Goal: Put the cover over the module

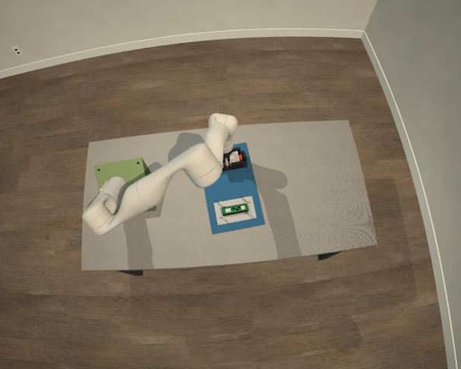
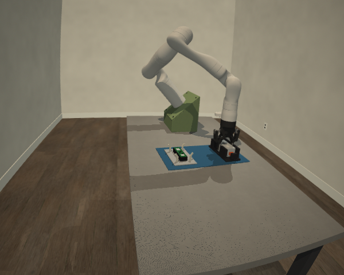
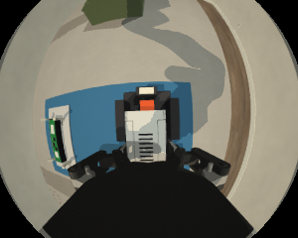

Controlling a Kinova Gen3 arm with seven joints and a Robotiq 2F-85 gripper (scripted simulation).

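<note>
My gripper is now right at the white cover.
</note>
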